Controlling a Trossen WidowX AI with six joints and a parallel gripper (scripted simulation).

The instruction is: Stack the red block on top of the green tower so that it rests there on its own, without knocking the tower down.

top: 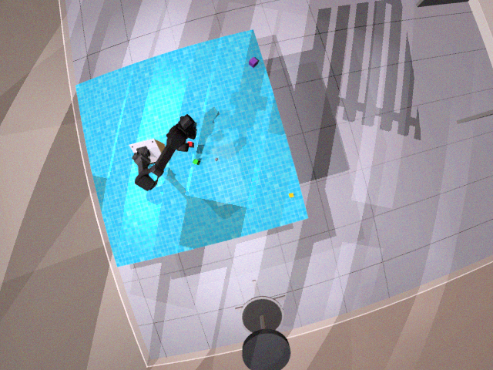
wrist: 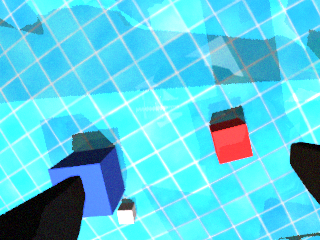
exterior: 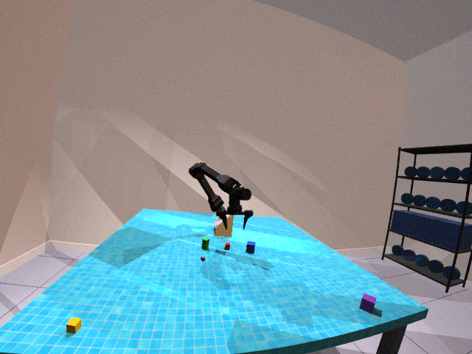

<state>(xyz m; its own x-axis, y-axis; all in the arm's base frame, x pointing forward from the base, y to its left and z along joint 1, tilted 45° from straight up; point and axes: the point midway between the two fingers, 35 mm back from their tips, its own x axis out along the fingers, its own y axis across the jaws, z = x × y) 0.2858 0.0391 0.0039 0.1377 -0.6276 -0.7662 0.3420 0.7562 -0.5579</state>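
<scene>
Now: the red block 100 mm below my gripper tip, 30 mm behind it and 20 mm to the right of it. The rest, counted from my gripper tip: small dark item: 150 mm to the right, 110 mm below, 110 mm ahead; then blue block: 100 mm to the left, 100 mm below, 10 mm behind; then purple block: 470 mm ahead, 410 mm to the left, 100 mm below.
</scene>
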